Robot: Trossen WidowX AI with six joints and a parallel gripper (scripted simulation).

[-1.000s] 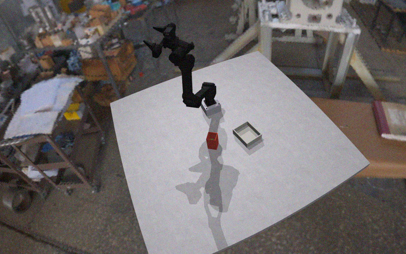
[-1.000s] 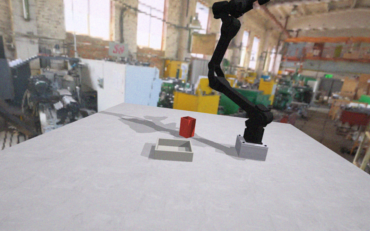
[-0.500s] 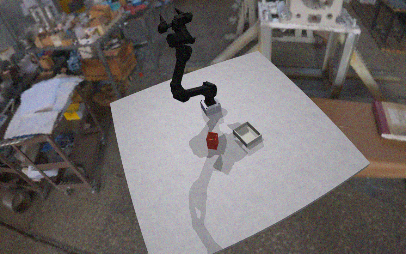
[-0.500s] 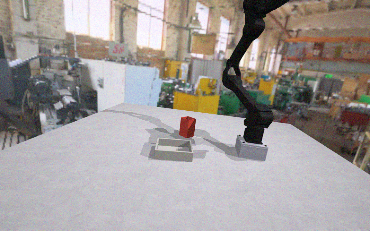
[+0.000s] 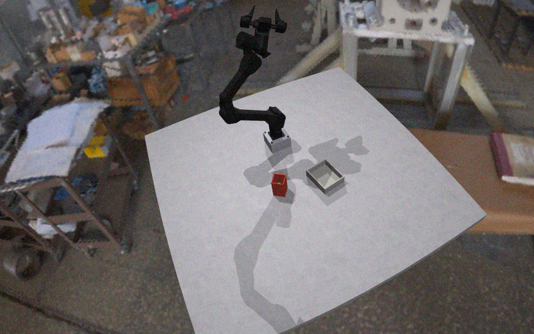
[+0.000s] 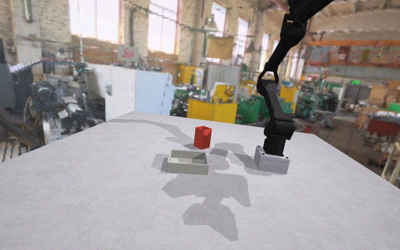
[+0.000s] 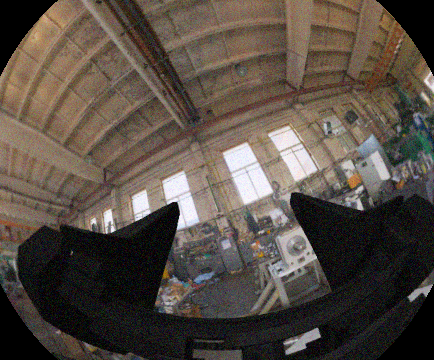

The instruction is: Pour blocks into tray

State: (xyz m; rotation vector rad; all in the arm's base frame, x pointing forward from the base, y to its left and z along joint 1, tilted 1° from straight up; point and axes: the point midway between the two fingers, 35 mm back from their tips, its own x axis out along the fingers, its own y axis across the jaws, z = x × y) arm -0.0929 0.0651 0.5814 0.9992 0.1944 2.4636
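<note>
My gripper tip is 40 cm short of the green block, 19 cm to the left of it and 62 cm above it. The rest, counted from my gripper tip: red square cup (40 cm ahead, 18 cm to the right, 64 cm below); red block (40 cm ahead, 18 cm to the right, 63 cm below).
</note>
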